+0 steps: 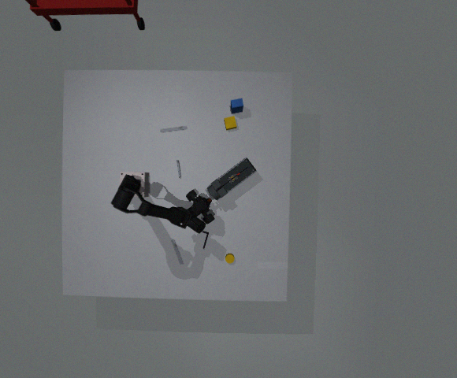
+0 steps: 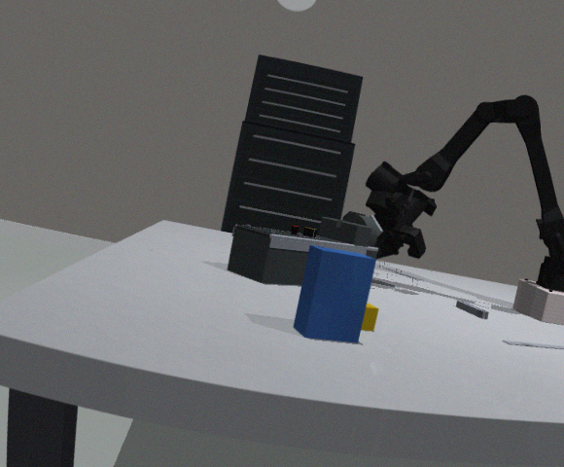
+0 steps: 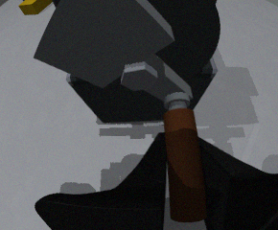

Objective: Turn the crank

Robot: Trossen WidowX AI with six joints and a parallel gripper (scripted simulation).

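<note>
Right now the brown crank handle is 3 cm above my gripper tip, 1 cm to the right of it and 1 cm behind it. Also, from my gripper tip: red pointer 16 cm to the left, 13 cm ahead, 4 cm above; then black hex key 21 cm to the right, 4 cm below; then yellow block 43 cm to the left, 4 cm ahead, 3 cm below.
</note>
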